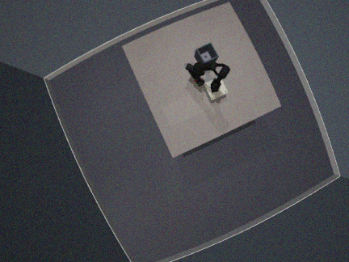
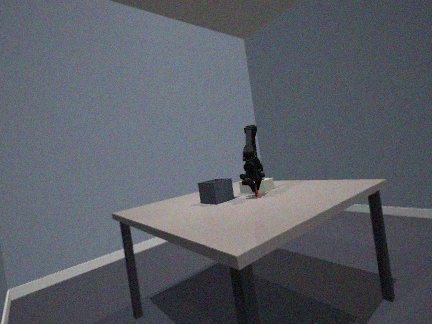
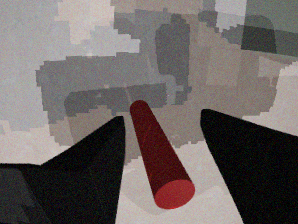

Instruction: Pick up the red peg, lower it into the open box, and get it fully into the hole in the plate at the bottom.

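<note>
Now: gripper tip 21 cm short of the pale plate, 15 cm to the left of it and 1 cm below it. Also, from my gripper tip: red peg 1 cm to the left, 1 cm ahead, 1 cm above.
</note>
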